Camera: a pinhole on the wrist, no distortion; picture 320 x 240 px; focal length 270.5 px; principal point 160.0 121.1 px. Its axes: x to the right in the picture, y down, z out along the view. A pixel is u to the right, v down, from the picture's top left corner.
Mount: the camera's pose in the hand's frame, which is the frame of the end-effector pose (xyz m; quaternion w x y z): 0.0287 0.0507 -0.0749 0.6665 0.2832 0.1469 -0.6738
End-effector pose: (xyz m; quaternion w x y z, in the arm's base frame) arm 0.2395 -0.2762 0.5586 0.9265 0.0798 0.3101 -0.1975
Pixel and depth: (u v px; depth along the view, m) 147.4 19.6 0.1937
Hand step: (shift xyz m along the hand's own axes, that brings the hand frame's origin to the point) -0.0791 -0.0484 0.0715
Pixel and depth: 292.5 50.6 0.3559
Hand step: -0.1199 -0.2898 0.0912
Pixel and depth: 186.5 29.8 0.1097
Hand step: -0.0275 -0.0187 -0.0004
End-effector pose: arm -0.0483 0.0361 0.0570 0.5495 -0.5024 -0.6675 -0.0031
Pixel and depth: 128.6 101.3 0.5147
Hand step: -0.1068 -0.1942 0.3628
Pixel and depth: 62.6 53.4 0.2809
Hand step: -0.0974 -0.0237 0.1946
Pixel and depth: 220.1 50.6 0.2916
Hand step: -0.0969 -0.1647 0.1063
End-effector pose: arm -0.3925 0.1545 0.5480 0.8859 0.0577 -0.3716 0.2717
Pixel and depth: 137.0 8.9 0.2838
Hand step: -0.1407 -0.0849 0.1439
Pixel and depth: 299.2 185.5 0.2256
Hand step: 0.0452 -0.1774 0.0474
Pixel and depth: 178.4 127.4 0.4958
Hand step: -0.0505 -0.2629 0.3026
